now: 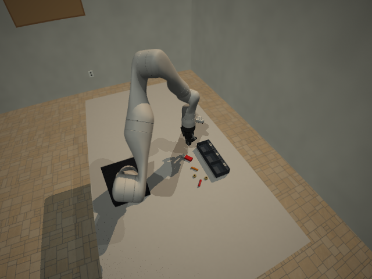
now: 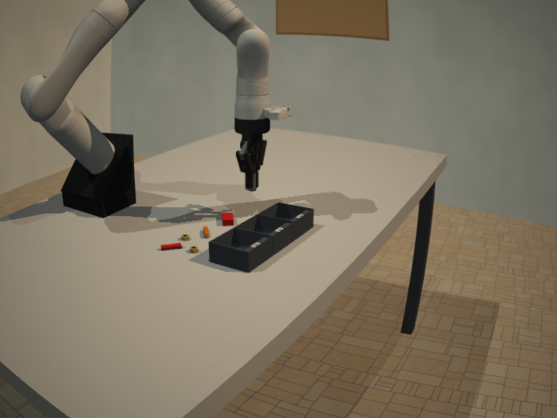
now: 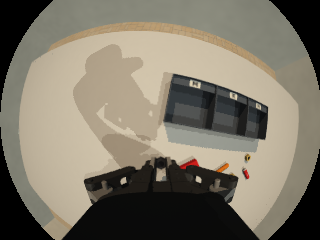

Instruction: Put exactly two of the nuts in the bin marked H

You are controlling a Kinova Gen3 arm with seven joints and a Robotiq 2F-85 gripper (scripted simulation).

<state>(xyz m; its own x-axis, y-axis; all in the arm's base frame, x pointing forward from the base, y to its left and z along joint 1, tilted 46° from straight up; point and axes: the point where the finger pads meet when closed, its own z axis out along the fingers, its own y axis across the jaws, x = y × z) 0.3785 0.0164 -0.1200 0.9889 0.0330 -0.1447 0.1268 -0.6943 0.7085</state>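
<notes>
Right now the orange cylinder is 40 mm behind my hand, 140 mm to the right of it and 80 mm below it. From my hand the other things lie so: black three-compartment bin row: 90 mm ahead, 130 mm to the right, 60 mm below; then black piece: 20 mm below; then red block: 40 mm behind, 40 mm to the right, 70 mm below.
</notes>
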